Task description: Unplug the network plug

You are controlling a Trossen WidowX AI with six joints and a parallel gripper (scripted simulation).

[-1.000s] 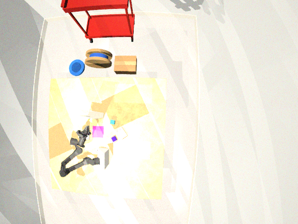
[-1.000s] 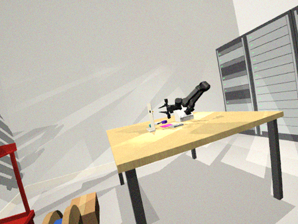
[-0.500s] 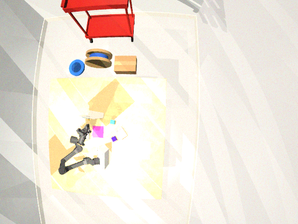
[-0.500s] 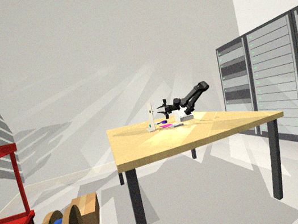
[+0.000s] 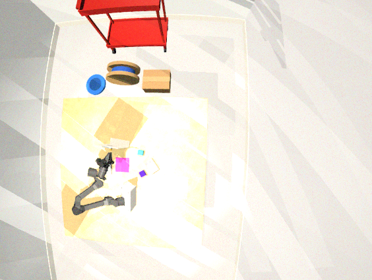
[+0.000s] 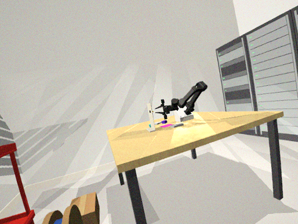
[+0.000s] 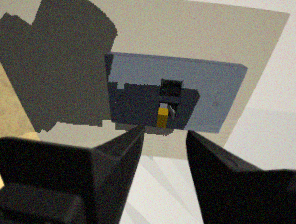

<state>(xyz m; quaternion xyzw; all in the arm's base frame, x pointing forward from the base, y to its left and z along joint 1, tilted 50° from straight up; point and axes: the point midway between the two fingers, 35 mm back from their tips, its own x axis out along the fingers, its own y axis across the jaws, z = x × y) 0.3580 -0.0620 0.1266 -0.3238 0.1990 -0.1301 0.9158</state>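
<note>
Now: gripper tip 30 mm short of the network plug and 10 mm to the left of it. The rest, counted from my gripper tip: magenta marked square (170 mm below, 110 mm behind, 30 mm to the right); upright panel (60 mm below, 50 mm ahead, 10 mm to the right); cyan block (190 mm to the right, 160 mm below, 20 mm behind).
</note>
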